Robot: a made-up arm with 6 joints. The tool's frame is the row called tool. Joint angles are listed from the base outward.
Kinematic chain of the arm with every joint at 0, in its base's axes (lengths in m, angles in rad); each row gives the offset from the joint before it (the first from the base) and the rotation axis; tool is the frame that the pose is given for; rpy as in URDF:
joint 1: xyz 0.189 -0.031 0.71 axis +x
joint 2: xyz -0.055 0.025 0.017 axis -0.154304 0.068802 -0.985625
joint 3: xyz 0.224 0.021 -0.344 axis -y
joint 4: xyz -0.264 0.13 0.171 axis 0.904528 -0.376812 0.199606
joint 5: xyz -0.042 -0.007 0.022 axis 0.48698 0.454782 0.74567
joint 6: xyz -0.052 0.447 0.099 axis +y
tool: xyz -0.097 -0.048 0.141 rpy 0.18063 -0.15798 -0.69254
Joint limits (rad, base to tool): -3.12..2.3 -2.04..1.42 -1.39..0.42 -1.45..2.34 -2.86..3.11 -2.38..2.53
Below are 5 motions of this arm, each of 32 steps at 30 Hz.
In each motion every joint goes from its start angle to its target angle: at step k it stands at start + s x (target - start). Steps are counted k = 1, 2, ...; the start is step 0. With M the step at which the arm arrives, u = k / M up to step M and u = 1 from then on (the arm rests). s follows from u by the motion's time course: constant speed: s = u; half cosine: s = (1 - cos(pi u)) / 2; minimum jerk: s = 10 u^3 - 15 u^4 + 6 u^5.
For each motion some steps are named. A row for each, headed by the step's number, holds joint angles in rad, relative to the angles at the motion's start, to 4 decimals.
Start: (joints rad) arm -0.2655 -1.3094 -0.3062 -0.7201 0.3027 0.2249
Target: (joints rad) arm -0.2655 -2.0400 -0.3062 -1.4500 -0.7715 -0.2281
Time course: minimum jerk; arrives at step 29
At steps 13, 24, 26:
13: 0.0000 -0.2949 0.0000 -0.2947 -0.4337 -0.1829
24: 0.0000 -0.7022 0.0000 -0.7015 -1.0324 -0.4354
26: 0.0000 -0.7237 0.0000 -0.7230 -1.0641 -0.4487

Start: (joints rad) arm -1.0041 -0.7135 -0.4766 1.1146 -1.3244 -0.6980
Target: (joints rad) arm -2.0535 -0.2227 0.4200 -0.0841 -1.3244 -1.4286
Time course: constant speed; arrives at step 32
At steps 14, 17, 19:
14: -0.4591 0.2147 0.3923 -0.5244 0.0000 -0.3196
17: -0.5575 0.2607 0.4763 -0.6368 0.0000 -0.3881
19: -0.6231 0.2914 0.5324 -0.7117 0.0000 -0.4338

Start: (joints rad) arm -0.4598 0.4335 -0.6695 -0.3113 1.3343 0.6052
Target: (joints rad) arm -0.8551 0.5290 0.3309 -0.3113 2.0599 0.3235
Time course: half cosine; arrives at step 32
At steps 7, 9, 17, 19, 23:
7: -0.0449 0.0108 0.1135 0.0000 0.0824 -0.0320
9: -0.0723 0.0175 0.1829 0.0000 0.1326 -0.0515
17: -0.2170 0.0524 0.5492 0.0000 0.3984 -0.1547
19: -0.2550 0.0616 0.6454 0.0000 0.4681 -0.1817
23: -0.3230 0.0780 0.8175 0.0000 0.5930 -0.2302

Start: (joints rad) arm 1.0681 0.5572 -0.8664 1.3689 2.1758 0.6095
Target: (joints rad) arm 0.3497 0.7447 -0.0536 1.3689 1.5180 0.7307
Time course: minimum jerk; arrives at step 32
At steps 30, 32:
30: -0.7168 0.1871 0.8110 0.0000 -0.6563 0.1209
32: -0.7184 0.1875 0.8128 0.0000 -0.6578 0.1212

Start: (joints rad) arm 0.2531 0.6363 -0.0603 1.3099 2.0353 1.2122
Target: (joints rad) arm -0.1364 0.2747 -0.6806 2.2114 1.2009 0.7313
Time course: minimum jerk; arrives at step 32
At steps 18, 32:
18: -0.2399 -0.2227 -0.3821 0.5553 -0.5140 -0.2962
32: -0.3895 -0.3616 -0.6203 0.9015 -0.8344 -0.4809

